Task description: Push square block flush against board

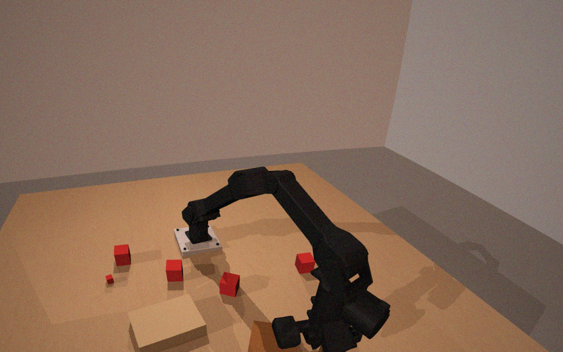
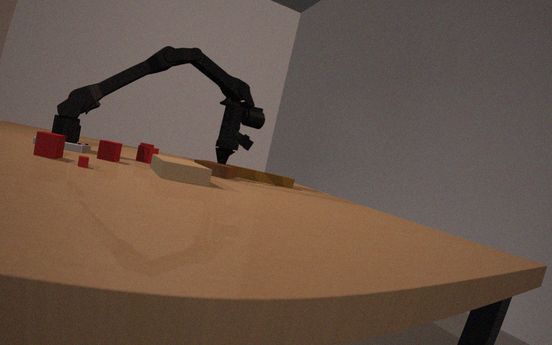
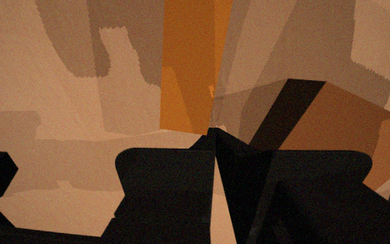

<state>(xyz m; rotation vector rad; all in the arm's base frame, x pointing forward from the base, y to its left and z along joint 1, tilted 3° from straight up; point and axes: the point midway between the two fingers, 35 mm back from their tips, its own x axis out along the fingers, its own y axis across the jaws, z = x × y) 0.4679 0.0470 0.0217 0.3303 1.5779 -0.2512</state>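
The brown square block lies 70 mm to the right of my gripper tip, 50 mm behind it and 10 mm above it. Round my gripper tip: tan block 240 mm to the right, 200 mm behind, 10 mm above; tiny red cube 400 mm behind, 330 mm to the right; orange board 120 mm ahead, 40 mm to the right, 10 mm above.
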